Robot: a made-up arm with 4 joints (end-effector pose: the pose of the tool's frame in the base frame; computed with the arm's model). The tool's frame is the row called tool. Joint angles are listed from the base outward.
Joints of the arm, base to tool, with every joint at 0 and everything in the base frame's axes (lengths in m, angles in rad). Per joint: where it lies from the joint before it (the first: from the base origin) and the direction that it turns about. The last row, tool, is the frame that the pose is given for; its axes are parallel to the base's.
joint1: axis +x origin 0 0 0.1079
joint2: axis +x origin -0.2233 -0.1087 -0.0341
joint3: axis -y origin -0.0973 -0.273 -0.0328
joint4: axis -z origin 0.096 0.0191 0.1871
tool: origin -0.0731 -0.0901 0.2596
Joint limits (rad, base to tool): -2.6..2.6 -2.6..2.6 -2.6..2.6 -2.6..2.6
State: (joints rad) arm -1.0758 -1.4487 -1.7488 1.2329
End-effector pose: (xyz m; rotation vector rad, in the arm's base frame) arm 0.1214 0.0363 0.3923 1.7124 0.4414 1.9169
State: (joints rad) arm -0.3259 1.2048 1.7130 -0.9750
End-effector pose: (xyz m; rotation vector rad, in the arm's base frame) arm -0.7812 -0.3715 -0.1501 -0.1666 -1.6530 -0.0142
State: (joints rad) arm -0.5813 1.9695 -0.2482 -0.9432
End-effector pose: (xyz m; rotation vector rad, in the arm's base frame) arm -0.0887 -0.5391 -0.1538 1.3865 -0.4638 0.9499
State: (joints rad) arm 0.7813 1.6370 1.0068 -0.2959
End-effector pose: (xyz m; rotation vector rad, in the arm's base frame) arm -0.6701 0.0521 -0.4196 2.0116 -0.7419 -1.0263
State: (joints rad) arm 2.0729 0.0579 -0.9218 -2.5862
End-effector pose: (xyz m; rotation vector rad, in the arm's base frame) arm 0.1596 0.1347 -0.1929 -1.1456 1.8860 -1.4219
